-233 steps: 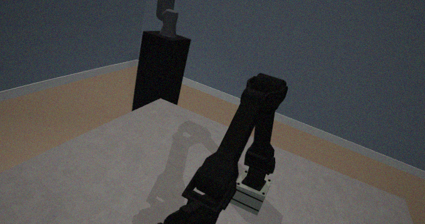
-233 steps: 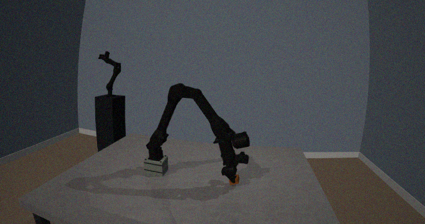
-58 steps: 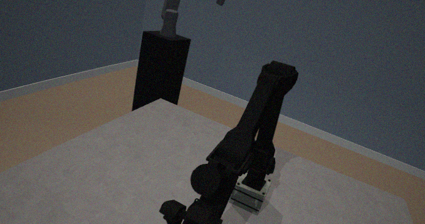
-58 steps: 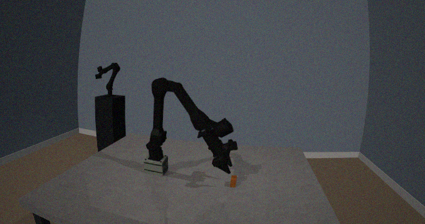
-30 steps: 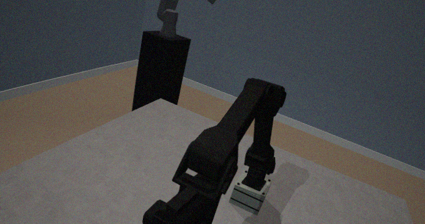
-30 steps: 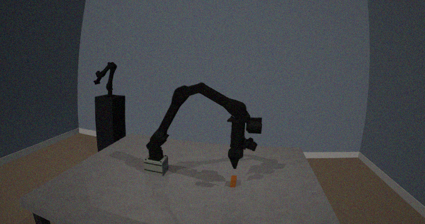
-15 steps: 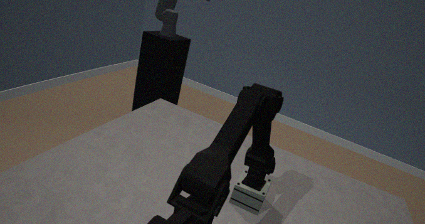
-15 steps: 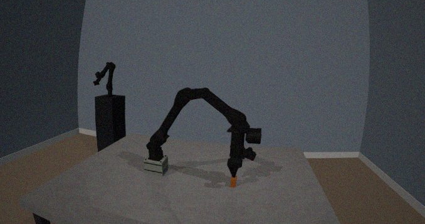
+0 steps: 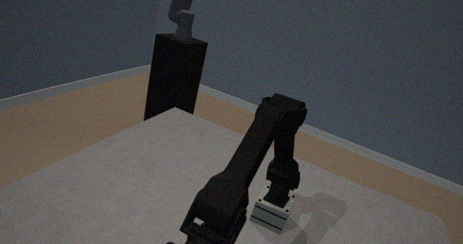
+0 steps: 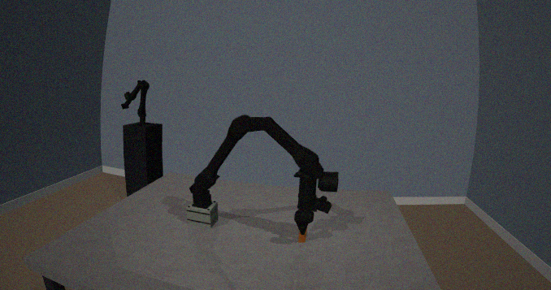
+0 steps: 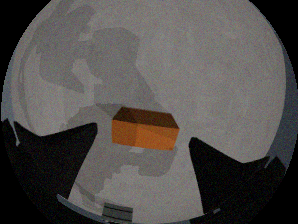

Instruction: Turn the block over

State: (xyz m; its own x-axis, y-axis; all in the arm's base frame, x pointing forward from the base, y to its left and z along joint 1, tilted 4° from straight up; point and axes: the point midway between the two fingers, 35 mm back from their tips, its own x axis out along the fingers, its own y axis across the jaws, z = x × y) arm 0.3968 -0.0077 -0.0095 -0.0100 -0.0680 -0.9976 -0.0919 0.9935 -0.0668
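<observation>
My gripper tip is now 10 mm past the orange block and 20 mm above it.
</observation>
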